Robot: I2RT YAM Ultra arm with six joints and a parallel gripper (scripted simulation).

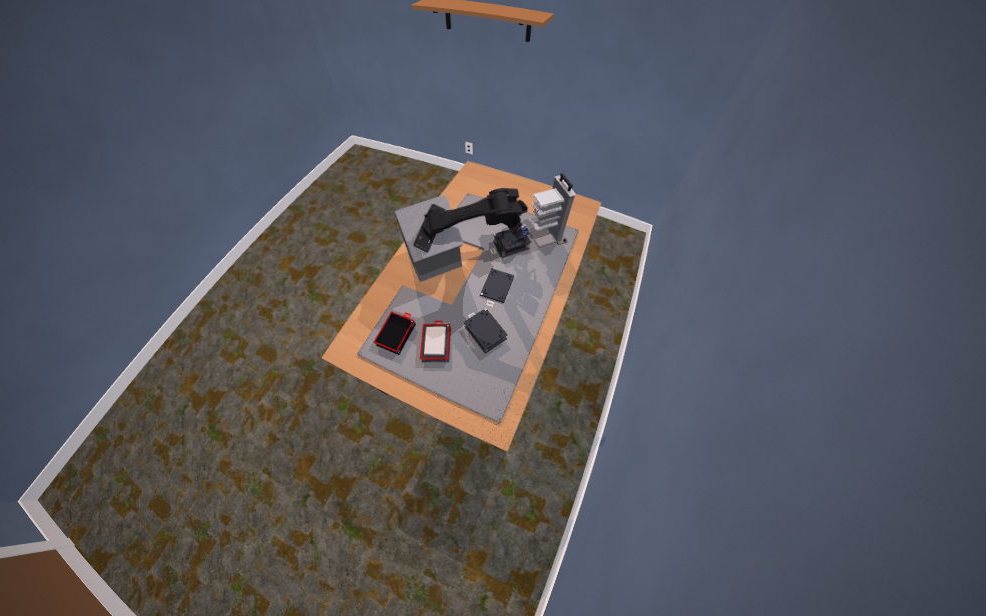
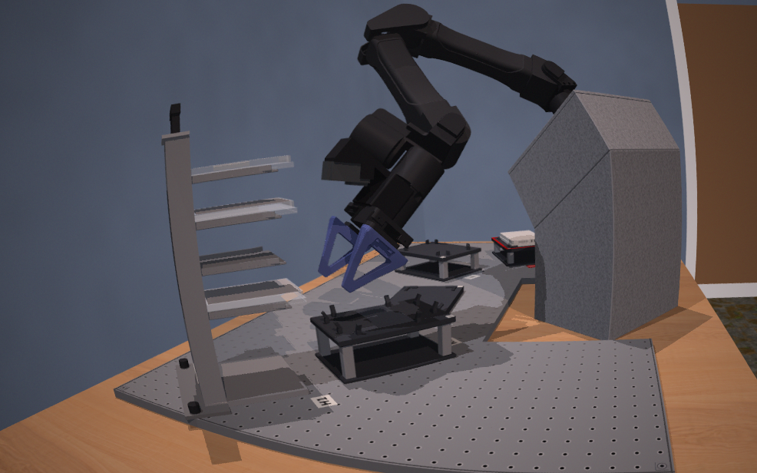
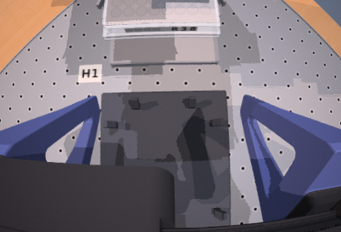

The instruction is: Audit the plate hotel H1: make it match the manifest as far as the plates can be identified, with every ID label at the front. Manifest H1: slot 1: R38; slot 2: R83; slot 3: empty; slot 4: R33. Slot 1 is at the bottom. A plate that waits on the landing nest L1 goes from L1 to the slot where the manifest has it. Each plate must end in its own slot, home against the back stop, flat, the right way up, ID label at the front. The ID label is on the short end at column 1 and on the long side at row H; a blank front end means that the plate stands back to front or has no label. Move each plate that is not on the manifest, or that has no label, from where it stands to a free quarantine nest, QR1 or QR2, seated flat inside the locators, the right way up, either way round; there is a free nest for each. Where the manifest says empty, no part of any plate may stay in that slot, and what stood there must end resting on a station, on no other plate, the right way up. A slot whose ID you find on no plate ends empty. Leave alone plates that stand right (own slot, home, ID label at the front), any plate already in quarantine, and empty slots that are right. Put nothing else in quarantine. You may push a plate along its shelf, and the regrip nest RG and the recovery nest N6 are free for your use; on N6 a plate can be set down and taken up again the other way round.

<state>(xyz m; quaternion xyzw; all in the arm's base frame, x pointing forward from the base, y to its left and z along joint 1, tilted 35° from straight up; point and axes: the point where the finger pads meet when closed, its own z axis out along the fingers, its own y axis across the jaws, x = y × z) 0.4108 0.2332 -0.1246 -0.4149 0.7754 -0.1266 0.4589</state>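
The regrip nest RG lies 7 cm below my hand, 5 cm behind it and 3 cm to the right of it. The rest, counted from my hand: plate hotel H1 (16 cm ahead, 12 cm to the left, 4 cm above); then flat nest N6 (29 cm to the right, 12 cm below, 6 cm behind); then H1 tag (12 cm to the left, 12 cm below, 1 cm behind).
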